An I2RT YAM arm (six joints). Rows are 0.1 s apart.
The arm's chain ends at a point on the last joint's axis. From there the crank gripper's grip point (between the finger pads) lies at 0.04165 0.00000 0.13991 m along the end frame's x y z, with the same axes.
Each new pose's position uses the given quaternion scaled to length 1; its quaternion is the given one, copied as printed.
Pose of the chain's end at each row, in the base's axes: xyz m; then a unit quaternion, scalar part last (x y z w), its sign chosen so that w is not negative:
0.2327, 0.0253, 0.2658, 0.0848, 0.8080, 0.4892, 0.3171
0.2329, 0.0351, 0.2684, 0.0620, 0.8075, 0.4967, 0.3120
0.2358, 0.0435, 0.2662, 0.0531, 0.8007, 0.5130, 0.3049
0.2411, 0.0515, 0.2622, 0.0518, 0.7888, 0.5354, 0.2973
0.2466, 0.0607, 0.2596, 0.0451, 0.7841, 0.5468, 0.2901
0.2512, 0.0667, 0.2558, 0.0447, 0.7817, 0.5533, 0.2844
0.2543, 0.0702, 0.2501, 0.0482, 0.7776, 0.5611, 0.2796
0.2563, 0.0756, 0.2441, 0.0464, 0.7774, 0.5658, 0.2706
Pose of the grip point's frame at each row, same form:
0.2833, 0.1470, 0.2031, 0.0848, 0.8080, 0.4892, 0.3171
0.2788, 0.1590, 0.2063, 0.0620, 0.8075, 0.4967, 0.3120
0.2781, 0.1705, 0.2079, 0.0531, 0.8007, 0.5130, 0.3049
0.2804, 0.1820, 0.2100, 0.0518, 0.7888, 0.5354, 0.2973
0.2827, 0.1932, 0.2100, 0.0451, 0.7841, 0.5468, 0.2901
0.2856, 0.2002, 0.2077, 0.0447, 0.7817, 0.5533, 0.2844
0.2878, 0.2047, 0.2043, 0.0482, 0.7776, 0.5611, 0.2796
0.2871, 0.2109, 0.1989, 0.0464, 0.7774, 0.5658, 0.2706

